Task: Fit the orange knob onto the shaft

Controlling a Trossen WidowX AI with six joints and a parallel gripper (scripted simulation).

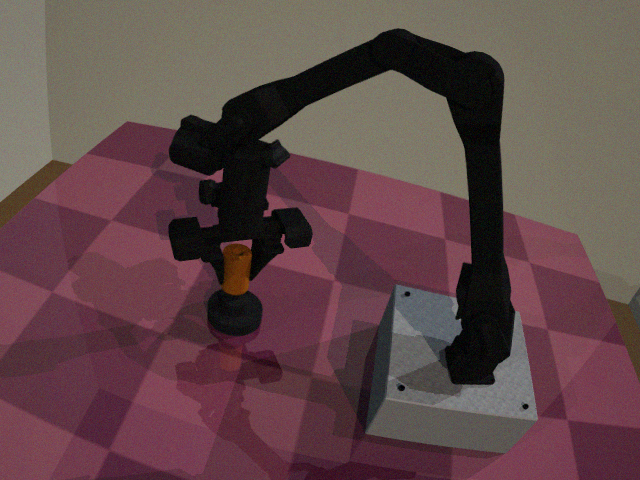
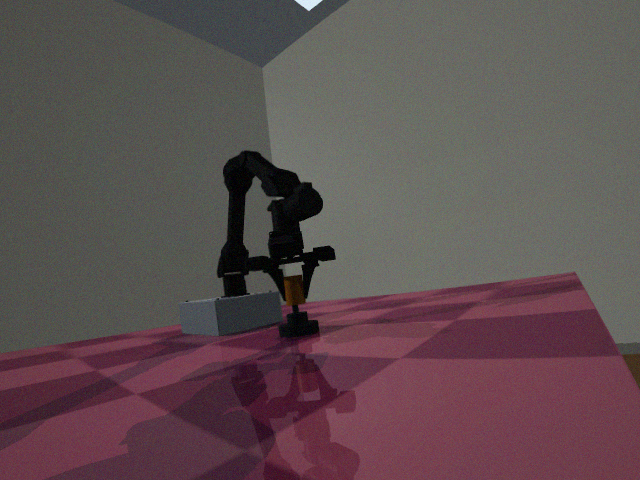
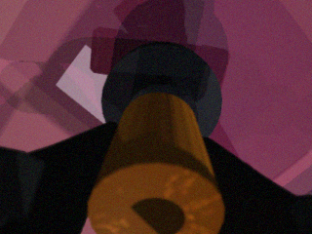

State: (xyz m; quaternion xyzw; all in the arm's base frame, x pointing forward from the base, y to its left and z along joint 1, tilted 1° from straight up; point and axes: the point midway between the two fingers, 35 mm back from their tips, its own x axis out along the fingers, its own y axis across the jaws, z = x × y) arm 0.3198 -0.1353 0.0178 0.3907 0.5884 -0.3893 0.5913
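The orange knob is 20 mm above my gripper tip. Also, from my gripper tip: round pedestal (40 mm below).
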